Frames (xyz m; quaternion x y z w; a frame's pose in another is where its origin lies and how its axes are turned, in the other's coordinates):
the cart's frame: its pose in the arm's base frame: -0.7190 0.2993 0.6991 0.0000 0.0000 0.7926 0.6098
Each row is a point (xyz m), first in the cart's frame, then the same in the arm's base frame.
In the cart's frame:
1: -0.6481 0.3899 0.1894
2: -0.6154 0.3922 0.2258
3: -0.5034 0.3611 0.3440
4: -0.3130 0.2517 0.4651
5: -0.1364 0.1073 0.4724
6: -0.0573 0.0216 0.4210
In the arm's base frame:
1: -0.9297 -0.4271 0.8885
2: -0.9403 -0.3961 0.9249
3: -0.9390 -0.2798 1.0431
4: -0.8821 -0.0678 1.1642
5: -0.7877 0.1400 1.1715
6: -0.7252 0.2384 1.1201

